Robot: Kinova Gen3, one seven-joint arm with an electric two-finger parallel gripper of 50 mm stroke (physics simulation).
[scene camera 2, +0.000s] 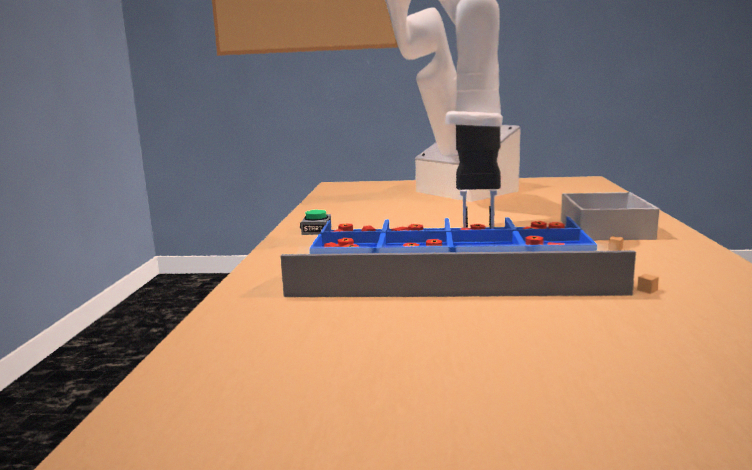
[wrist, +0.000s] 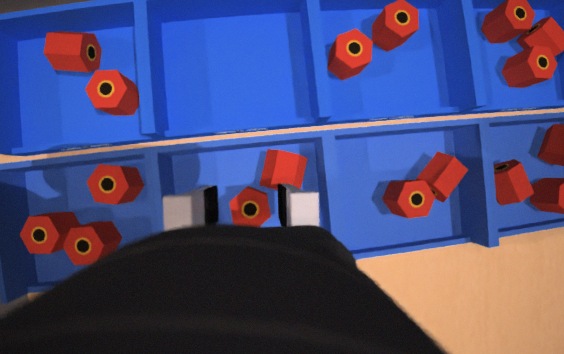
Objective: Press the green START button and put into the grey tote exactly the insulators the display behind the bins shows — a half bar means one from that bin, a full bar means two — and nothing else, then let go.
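Frame: origin at the arm's base, x ahead, y left, z up, level; centimetres.
Seen in the pictures: gripper, between the fingertips: [scene camera 2: 478,227] [wrist: 248,202].
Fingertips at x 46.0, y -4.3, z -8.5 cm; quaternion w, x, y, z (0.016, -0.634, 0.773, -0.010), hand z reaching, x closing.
Observation:
Pixels of each thing's top centre, then the offset from my fingertips to it.
- upright red insulator, centre of its top: [wrist: 250,209] [scene camera 2: 477,225] dx -0.5, dy +0.0, dz +0.2 cm
- second red insulator, centre of its top: [wrist: 285,171] dx +1.3, dy -2.6, dz +0.1 cm
- three, centre of its top: [wrist: 107,184] dx +3.0, dy +8.2, dz +0.2 cm
- green START button, centre of its top: [scene camera 2: 315,210] dx -14.0, dy -28.8, dz +1.2 cm
- grey tote, centre of its top: [scene camera 2: 607,200] dx -5.6, dy +24.7, dz +2.5 cm
- display panel, centre of its top: [scene camera 2: 452,243] dx +19.9, dy -7.7, dz +3.0 cm
- empty bin, centre of its top: [wrist: 231,53] [scene camera 2: 484,238] dx +9.1, dy -1.0, dz +0.5 cm
My gripper [scene camera 2: 479,217] [wrist: 248,202] is open and empty, low over a bin of the robot-side row. In the wrist view an upright red insulator [wrist: 250,208] shows between the fingertips, not gripped. A second red insulator [wrist: 284,168] lies on its side just past it, close to the right finger. The bin to the right holds two insulators [wrist: 409,198] [wrist: 443,175]; the one to the left holds three [wrist: 115,184]. The green START button [scene camera 2: 316,214] is at the left. The grey tote [scene camera 2: 625,222] is at the right; its floor is hidden. The display's face is turned away.
The dark back of the display panel [scene camera 2: 458,274] stands along the bins in the scene view. In the wrist view the far row has an empty bin [wrist: 235,70] between bins with insulators. Blue dividers [wrist: 326,195] stand beside the fingers. Two small wooden cubes [scene camera 2: 615,242] [scene camera 2: 647,283] lie near the tote and panel.

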